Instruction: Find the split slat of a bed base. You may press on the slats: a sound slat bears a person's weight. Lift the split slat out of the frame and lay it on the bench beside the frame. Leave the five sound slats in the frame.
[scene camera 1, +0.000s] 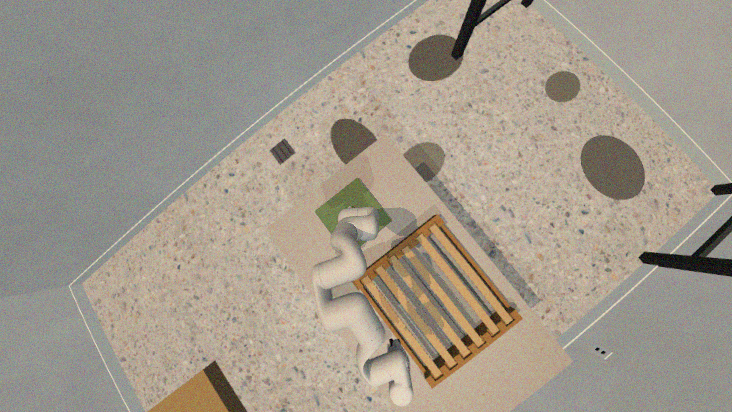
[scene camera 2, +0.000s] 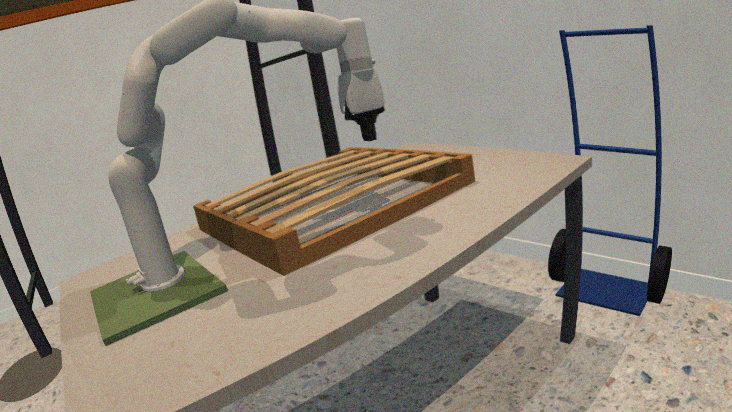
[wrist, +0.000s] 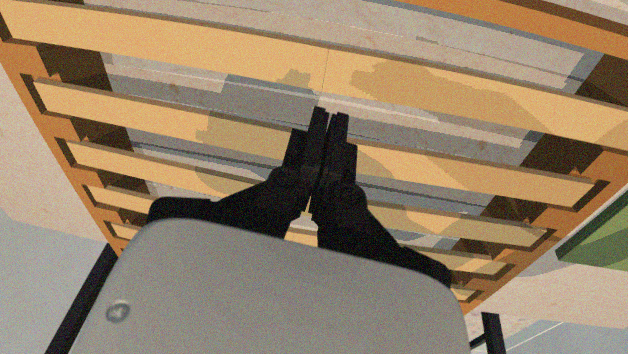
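The wooden bed-base frame (scene camera 1: 472, 353) (scene camera 2: 245, 240) (wrist: 525, 22) lies flat on the bench (scene camera 1: 532, 353) (scene camera 2: 527, 163) (wrist: 25, 150). Several pale slats lie across it, slightly bowed upward, their ends in notches. In the wrist view, the large slat at the top (wrist: 225, 57) has a thin line across it near mid-length; a shadow falls beside the line. My gripper (scene camera 2: 368, 139) (wrist: 324, 133) is shut and empty, pointing down above the frame. In the wrist view its tips appear over the gap beside that slat, and the fingers hide parts of other slats. The arm largely hides it in scene camera 1.
The arm's base stands on a green plate (scene camera 1: 353, 191) (scene camera 2: 122, 312) (wrist: 600, 245) at one end of the frame. A blue hand truck (scene camera 2: 619, 149) stands on the floor beyond the bench's far end. Black posts (scene camera 2: 322, 102) rise behind the bench. A brown box (scene camera 1: 189, 391) is at the lower left.
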